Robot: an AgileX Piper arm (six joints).
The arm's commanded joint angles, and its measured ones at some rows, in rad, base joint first. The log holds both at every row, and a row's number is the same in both.
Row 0, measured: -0.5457, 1.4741, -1.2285, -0.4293, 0.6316, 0.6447
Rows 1 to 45, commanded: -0.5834, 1.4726, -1.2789, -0.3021, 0.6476, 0.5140; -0.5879, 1.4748, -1.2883, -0.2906, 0.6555, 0.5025; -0.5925, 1.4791, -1.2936, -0.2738, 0.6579, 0.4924; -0.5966, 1.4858, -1.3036, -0.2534, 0.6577, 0.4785; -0.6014, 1.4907, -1.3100, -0.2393, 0.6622, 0.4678; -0.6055, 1.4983, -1.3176, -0.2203, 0.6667, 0.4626; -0.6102, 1.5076, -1.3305, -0.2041, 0.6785, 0.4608; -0.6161, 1.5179, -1.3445, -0.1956, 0.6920, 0.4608; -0.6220, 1.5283, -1.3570, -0.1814, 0.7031, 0.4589; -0.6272, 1.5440, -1.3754, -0.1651, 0.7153, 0.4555; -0.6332, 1.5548, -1.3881, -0.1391, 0.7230, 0.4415; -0.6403, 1.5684, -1.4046, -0.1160, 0.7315, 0.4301; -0.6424, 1.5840, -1.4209, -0.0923, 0.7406, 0.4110; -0.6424, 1.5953, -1.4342, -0.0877, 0.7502, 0.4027; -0.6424, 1.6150, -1.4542, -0.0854, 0.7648, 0.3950; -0.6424, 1.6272, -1.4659, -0.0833, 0.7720, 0.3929; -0.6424, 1.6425, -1.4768, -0.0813, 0.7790, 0.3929; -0.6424, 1.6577, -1.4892, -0.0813, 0.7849, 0.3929; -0.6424, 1.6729, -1.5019, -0.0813, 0.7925, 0.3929; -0.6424, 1.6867, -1.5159, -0.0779, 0.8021, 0.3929; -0.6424, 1.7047, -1.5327, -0.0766, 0.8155, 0.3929; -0.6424, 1.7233, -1.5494, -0.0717, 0.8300, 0.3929; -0.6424, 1.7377, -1.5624, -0.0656, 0.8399, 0.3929; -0.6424, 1.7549, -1.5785, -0.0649, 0.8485, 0.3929; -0.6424, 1.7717, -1.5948, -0.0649, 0.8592, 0.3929; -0.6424, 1.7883, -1.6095, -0.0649, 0.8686, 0.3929; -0.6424, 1.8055, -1.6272, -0.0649, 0.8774, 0.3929; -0.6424, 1.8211, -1.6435, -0.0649, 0.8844, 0.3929; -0.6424, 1.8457, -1.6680, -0.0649, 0.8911, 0.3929; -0.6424, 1.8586, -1.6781, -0.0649, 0.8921, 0.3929; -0.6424, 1.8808, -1.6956, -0.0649, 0.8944, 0.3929; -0.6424, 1.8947, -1.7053, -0.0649, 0.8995, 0.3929; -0.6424, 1.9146, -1.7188, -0.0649, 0.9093, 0.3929; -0.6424, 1.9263, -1.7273, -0.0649, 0.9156, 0.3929; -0.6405, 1.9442, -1.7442, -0.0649, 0.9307, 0.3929; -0.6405, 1.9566, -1.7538, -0.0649, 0.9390, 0.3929; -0.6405, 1.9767, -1.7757, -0.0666, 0.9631, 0.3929; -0.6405, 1.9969, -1.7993, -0.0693, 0.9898, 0.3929; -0.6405, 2.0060, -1.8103, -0.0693, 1.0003, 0.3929; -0.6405, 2.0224, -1.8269, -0.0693, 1.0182, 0.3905; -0.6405, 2.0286, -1.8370, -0.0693, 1.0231, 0.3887; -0.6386, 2.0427, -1.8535, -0.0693, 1.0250, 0.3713; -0.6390, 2.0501, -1.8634, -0.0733, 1.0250, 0.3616; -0.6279, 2.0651, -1.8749, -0.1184, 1.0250, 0.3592; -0.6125, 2.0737, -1.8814, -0.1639, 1.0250, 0.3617
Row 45, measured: -0.6375, 2.0550, -1.8535, -0.0650, 1.0033, 0.3774
